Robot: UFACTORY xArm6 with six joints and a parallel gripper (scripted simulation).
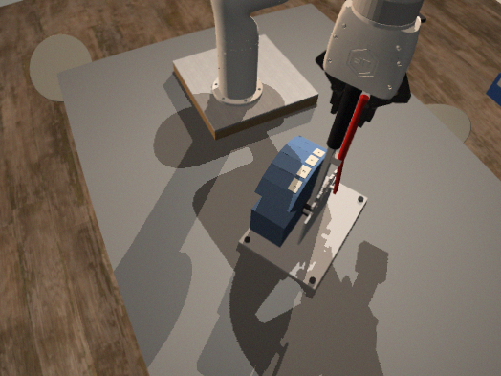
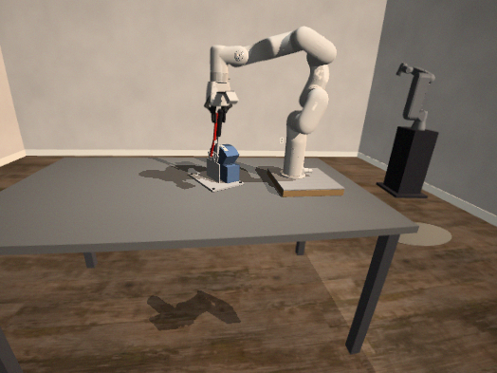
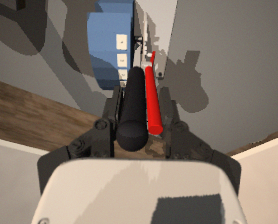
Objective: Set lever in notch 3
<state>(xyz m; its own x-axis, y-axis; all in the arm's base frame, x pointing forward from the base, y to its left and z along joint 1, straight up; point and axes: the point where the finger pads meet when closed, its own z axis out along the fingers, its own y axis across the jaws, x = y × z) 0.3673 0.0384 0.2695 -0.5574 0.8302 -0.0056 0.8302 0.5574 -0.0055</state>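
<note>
Now: the red bar 110 mm below my hand and 20 mm ahead of it.
</note>
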